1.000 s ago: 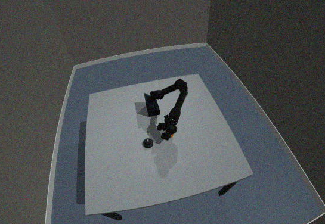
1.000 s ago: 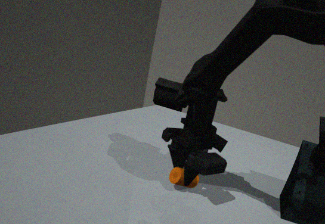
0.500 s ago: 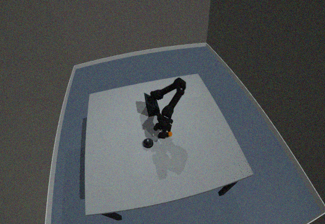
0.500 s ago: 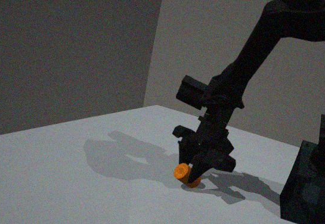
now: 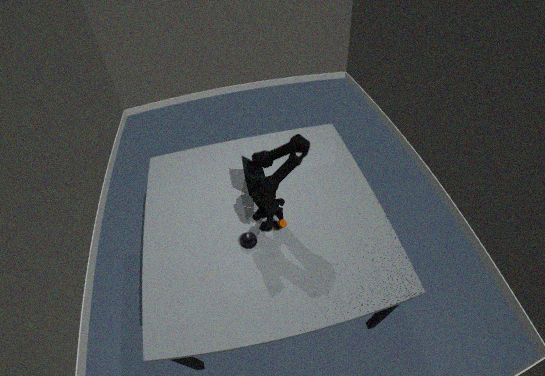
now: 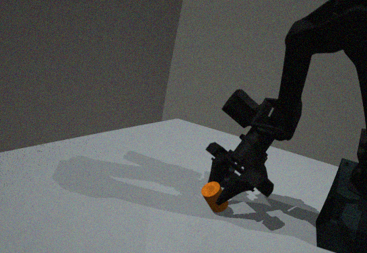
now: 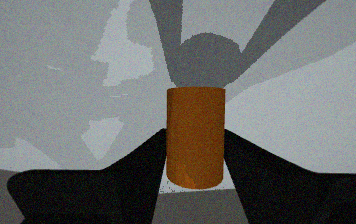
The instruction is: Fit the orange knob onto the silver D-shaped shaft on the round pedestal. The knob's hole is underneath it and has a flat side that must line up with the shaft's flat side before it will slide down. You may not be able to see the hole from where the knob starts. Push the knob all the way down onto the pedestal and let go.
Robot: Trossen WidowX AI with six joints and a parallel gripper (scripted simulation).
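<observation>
The round dark pedestal lies 50 mm ahead of my gripper tip and 170 mm to the right of it. Also, from my gripper tip: orange knob (10 mm above).
</observation>
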